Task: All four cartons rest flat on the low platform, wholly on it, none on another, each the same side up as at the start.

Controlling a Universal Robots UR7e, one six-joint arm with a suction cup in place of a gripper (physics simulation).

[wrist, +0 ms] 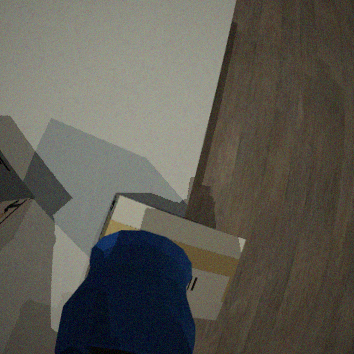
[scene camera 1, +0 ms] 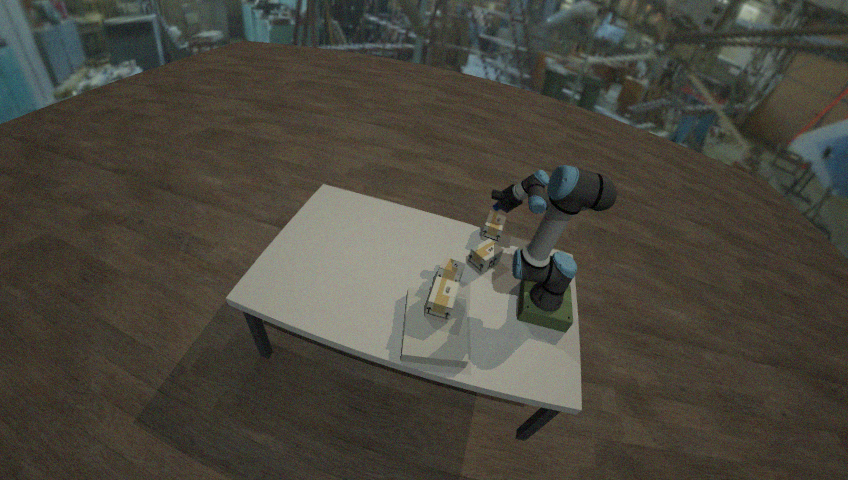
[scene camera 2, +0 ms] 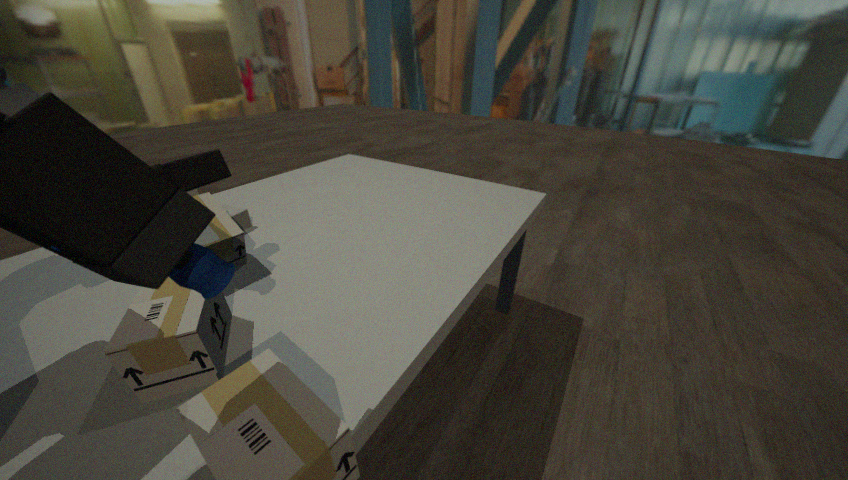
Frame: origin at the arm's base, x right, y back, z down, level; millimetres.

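Where they show: hand, tool point: (wrist: 139, 271) (scene camera 1: 495, 207) (scene camera 2: 218, 280); arm's base, link origin: (scene camera 1: 545, 298).
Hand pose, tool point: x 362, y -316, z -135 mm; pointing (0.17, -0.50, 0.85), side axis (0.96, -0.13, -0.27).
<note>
Each offset is from my tool point to the top centre of the thing. "spot": to the spot under its first point. Level surfaces: height alone.
My suction cup (scene camera 1: 497, 206) (scene camera 2: 203, 271) (wrist: 130, 291) holds nothing and hangs over a white carton with tan tape @[dx +58, dy +29, dz +110 mm] (scene camera 1: 494, 225) (scene camera 2: 265, 430) (wrist: 197, 260) that lies at the table's back edge, partly over it. A second carton @[dx -183, dy +15, dz +110 mm] (scene camera 1: 484, 255) (scene camera 2: 170, 340) stands beside it on the table. A large carton @[dx -555, dy -119, dz +62 mm] (scene camera 1: 442, 293) lies on the low grey platform @[dx -632, dy -112, dz +158 mm] (scene camera 1: 435, 349). A small carton @[dx -392, dy -118, dz +65 mm] (scene camera 1: 453, 270) sits right behind the large one. In scene camera 2 the arm hides most of the far cartons; only one carton's corner @[spot: dx -316, dy -132, dz +116 mm] (scene camera 2: 227, 235) shows.
The white table @[dz +206 mm] (scene camera 1: 343, 256) (scene camera 2: 367, 238) (wrist: 105, 70) stands on a dark wood floor (wrist: 288, 175). The arm's green base (scene camera 1: 545, 310) is at the table's right end, close to the platform and the cartons.
</note>
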